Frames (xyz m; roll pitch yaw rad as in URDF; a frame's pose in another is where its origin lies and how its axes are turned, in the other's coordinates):
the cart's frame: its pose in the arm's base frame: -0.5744 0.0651 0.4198 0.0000 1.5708 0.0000
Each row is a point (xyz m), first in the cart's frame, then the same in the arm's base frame.
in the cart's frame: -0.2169 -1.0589 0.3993
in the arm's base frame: -0.1751 -0.9938 0.6367
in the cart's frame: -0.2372 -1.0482 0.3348
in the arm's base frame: -0.2396 -0.9831 0.6570
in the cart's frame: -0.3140 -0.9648 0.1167
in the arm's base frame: -0.4577 -0.8997 0.7338
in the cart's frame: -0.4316 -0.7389 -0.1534
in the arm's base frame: -0.7278 -0.6738 0.8514
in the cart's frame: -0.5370 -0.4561 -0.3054
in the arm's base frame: -0.8798 -0.3910 0.9568
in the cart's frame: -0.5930 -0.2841 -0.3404
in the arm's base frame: -0.9148 -0.2190 1.0128
